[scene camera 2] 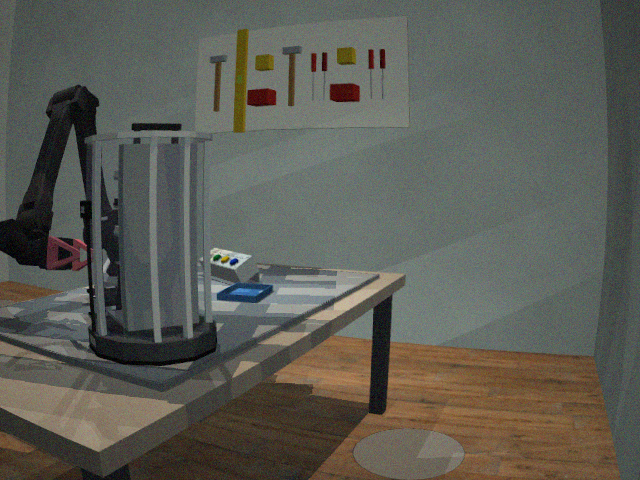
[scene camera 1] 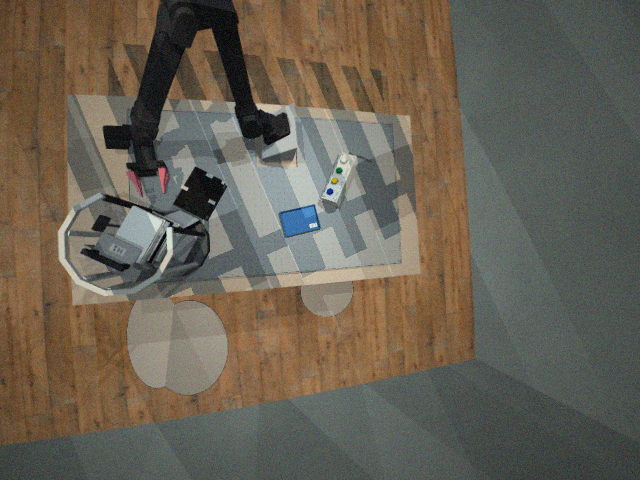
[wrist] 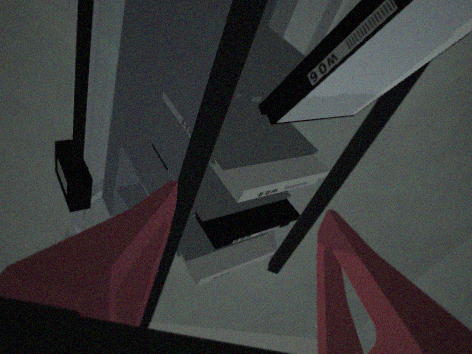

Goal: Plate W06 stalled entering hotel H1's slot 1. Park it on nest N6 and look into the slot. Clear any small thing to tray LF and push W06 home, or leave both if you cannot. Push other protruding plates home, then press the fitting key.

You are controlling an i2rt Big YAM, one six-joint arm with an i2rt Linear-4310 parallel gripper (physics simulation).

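Places are measured from the arm's base along level axes (x ahead, y left, z up), in metres.
Pixels of known places: gripper, between the fingertips: [scene camera 1: 153, 195] [wrist: 250, 206]; arm's base, origin of its link: [scene camera 1: 276, 129].
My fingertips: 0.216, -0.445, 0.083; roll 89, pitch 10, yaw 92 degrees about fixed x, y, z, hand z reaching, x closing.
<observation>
Ahead of a thing's pixels: the offset from my fingertips to its middle, as dx, dy, dz.
My gripper [scene camera 1: 153, 193] [wrist: 250, 206] is partly open and empty, beside the caged hotel tower [scene camera 1: 63, 242] [scene camera 2: 155, 352]. In the wrist view, plate W06 {+0.085, +0.053, -0.059} [wrist: 350, 75], pale with a black labelled edge, sticks out at the upper right. Below it protrude plate W09 {+0.138, +0.005, +0.053} [wrist: 280, 182], a black-edged plate {+0.138, +0.005, +0.106} [wrist: 250, 222] and a pale plate {+0.138, +0.004, +0.159} [wrist: 232, 265]. Dark upright bars cross in front. No small thing inside a slot can be made out. The blue tray {+0.147, +0.484, -0.152} [scene camera 1: 299, 217] [scene camera 2: 245, 292] lies mid-table. The key box {+0.005, +0.681, -0.119} [scene camera 1: 338, 180] [scene camera 2: 231, 264] has green, yellow and blue keys.
A black square block {-0.012, +0.120, -0.122} [scene camera 1: 200, 192] with white tabs stands right of my gripper, close to the cage; its label is not readable. The arm's base [scene camera 1: 279, 149] is at the table's back edge. A tool board [scene camera 2: 305, 116] hangs on the wall.
</observation>
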